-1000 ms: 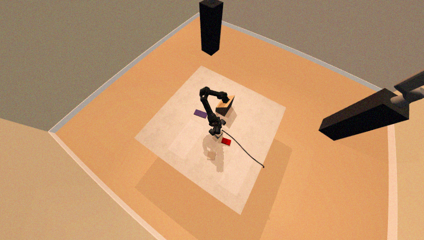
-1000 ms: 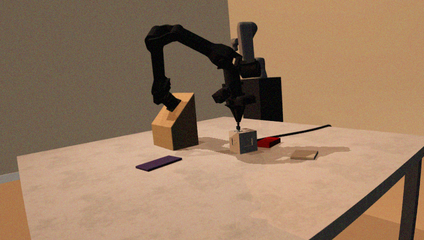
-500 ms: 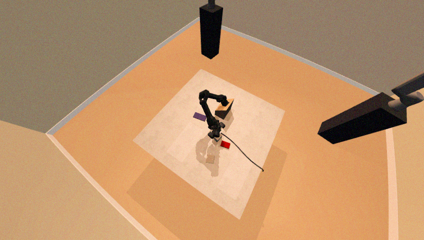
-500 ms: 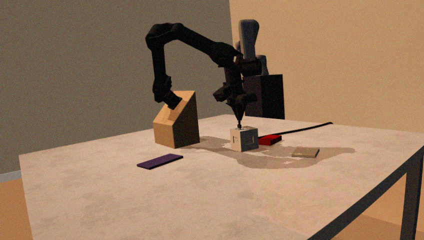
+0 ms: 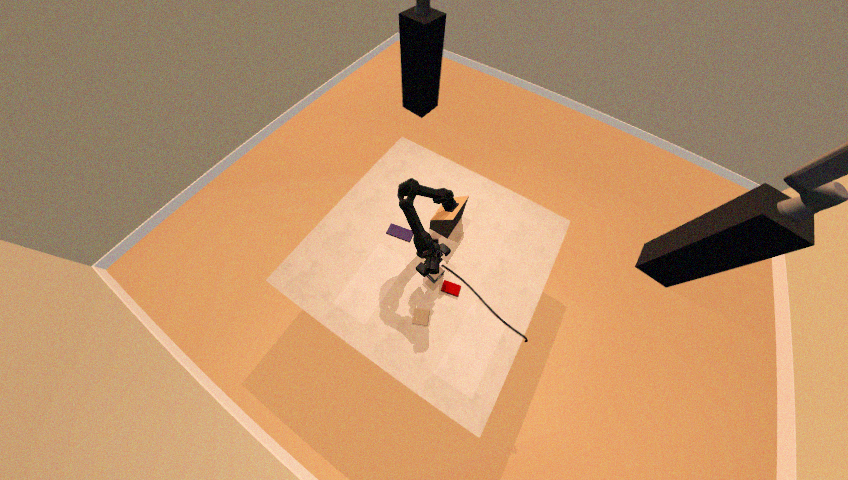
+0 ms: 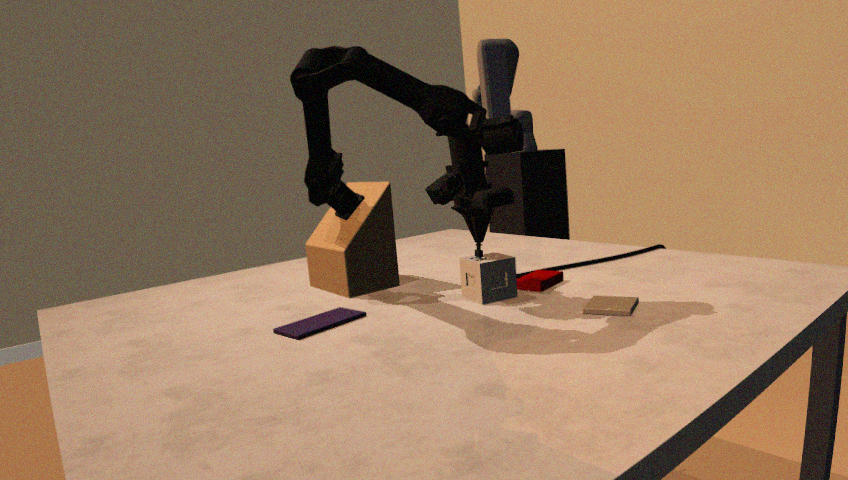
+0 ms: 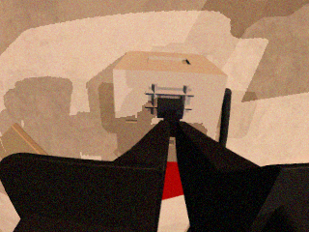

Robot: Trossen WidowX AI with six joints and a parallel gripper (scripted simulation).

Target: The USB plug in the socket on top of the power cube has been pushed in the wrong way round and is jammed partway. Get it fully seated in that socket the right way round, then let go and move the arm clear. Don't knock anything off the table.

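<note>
My gripper tip is now 2 cm above the dark USB plug. From my gripper tip the other things lie so: red block 1 cm ahead, 13 cm to the left, 10 cm below; USB socket 4 cm below; beige tile 22 cm ahead, 11 cm to the left, 10 cm below.
</note>
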